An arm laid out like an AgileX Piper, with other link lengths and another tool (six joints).
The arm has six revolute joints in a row. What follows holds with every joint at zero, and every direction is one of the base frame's. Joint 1 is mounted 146.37 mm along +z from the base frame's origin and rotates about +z. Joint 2 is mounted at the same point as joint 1 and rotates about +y. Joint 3 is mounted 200.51 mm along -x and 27.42 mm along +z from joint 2 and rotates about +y. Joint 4 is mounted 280.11 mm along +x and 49.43 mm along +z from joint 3 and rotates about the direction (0.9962, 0, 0.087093). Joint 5 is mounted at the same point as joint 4 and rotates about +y. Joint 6 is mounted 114.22 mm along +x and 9.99 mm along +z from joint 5 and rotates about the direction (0.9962, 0, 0.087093). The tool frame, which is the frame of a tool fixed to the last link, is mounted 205.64 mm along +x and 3.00 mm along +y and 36.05 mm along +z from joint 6; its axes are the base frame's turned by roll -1.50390, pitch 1.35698 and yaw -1.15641 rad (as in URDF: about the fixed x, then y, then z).
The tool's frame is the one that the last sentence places.
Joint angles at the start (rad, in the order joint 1, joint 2, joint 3, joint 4, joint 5, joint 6):
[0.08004 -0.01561 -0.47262 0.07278 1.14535 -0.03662]
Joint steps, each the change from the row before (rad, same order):
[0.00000 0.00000 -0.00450 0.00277 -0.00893 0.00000]
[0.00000 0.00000 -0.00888 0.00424 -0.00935 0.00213]
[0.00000 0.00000 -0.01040 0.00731 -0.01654 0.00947]
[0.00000 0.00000 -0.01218 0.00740 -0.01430 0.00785]
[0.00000 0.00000 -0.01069 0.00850 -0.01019 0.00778]
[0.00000 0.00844 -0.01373 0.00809 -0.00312 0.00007]
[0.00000 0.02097 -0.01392 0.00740 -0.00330 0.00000]
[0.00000 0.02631 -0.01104 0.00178 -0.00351 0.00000]
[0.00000 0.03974 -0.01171 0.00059 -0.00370 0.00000]
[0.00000 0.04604 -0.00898 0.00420 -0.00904 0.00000]
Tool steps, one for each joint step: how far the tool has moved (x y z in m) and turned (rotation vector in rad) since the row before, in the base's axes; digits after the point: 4 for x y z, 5 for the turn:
[0.0012 0.0008 0.0049 0.00375 -0.01315 0.00096]
[0.0011 0.0011 0.0073 0.00718 -0.01753 0.00063]
[0.0018 0.0018 0.0102 0.01705 -0.02489 -0.00177]
[0.0012 0.0018 0.0106 0.01572 -0.02461 -0.00058]
[0.0005 0.0021 0.0087 0.01598 -0.01893 0.00057]
[0.0000 0.0022 0.0055 0.00747 -0.00781 0.00443]
[0.0011 0.0021 0.0018 0.00591 0.00426 0.00402]
[0.0021 0.0006 -0.0015 0.00075 0.01188 0.00068]
[0.0033 0.0004 -0.0054 -0.00121 0.02434 -0.00004]
[0.0045 0.0013 -0.0073 0.00189 0.02833 0.00129]

